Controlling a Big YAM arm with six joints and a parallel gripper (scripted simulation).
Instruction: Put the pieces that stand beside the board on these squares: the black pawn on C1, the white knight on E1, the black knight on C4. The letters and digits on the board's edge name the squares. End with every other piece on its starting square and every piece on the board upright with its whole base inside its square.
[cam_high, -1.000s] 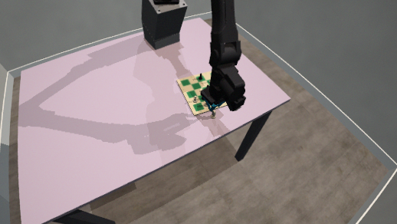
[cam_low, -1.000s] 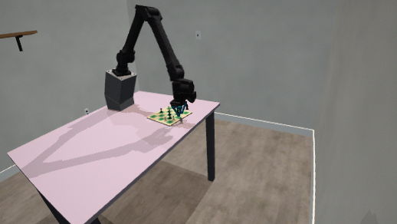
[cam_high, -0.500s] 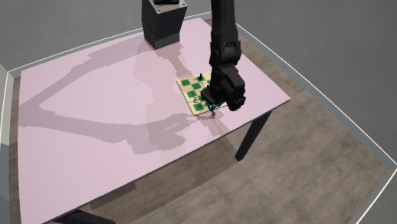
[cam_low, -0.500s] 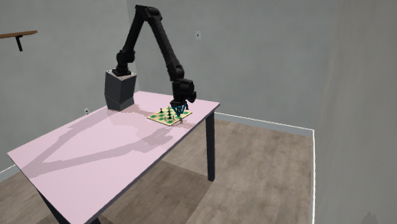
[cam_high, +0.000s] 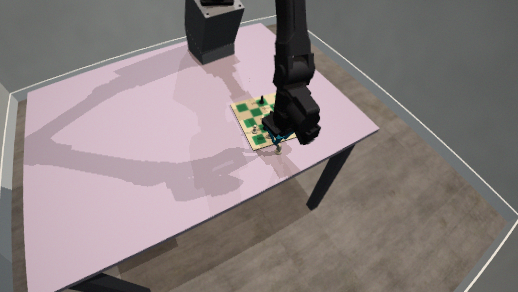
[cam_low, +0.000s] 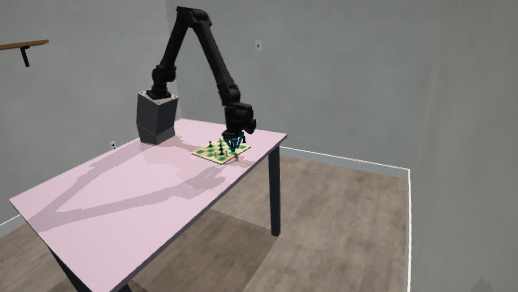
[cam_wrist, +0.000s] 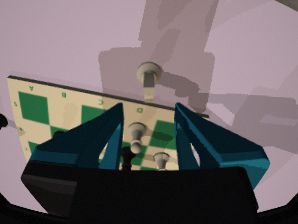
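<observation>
The white knight is 40 mm below my hand. The rest, counted from my hand: black knight (170 mm to the left, 110 mm behind, 40 mm below); then chessboard (140 mm behind, 60 mm below, 30 mm to the left).
</observation>
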